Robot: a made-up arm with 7 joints.
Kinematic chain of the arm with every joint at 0, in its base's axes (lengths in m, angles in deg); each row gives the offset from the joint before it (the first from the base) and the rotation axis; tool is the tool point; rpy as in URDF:
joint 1: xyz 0 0 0.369 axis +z
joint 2: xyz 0 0 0 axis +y
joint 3: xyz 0 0 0.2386 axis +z
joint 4: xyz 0.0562 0 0 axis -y
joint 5: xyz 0.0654 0 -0.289 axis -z
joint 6: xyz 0 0 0 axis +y
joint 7: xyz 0.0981 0 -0.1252 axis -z
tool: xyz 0 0 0 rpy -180 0 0
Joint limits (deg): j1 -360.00..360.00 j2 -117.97..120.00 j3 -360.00..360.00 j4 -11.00..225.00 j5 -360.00..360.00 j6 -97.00..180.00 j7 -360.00..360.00
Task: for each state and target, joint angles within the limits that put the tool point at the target. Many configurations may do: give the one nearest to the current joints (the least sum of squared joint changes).
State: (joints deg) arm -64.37 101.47 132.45 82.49 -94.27 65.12 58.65
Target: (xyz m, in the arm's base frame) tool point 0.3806 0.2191 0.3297
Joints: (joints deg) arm -54.03 105.58 100.72 55.34 -86.24 80.08 58.65
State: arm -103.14 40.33 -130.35 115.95 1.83 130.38 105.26
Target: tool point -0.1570 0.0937 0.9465
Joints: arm -108.95 26.81 -146.74 141.37 -5.21 92.00 105.26
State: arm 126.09 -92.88 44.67 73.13 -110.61 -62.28 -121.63
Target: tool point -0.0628 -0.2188 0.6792
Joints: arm 132.88 -81.93 9.92 74.46 -116.42 -56.94 -121.63
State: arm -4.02 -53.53 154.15 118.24 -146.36 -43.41 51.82
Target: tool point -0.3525 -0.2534 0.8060
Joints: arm 25.28 -18.26 174.61 150.39 -130.81 -21.16 51.82
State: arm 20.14 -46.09 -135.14 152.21 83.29 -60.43 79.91
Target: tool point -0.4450 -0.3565 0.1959
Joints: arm 33.29 -81.19 -132.44 138.30 84.91 -38.58 79.91
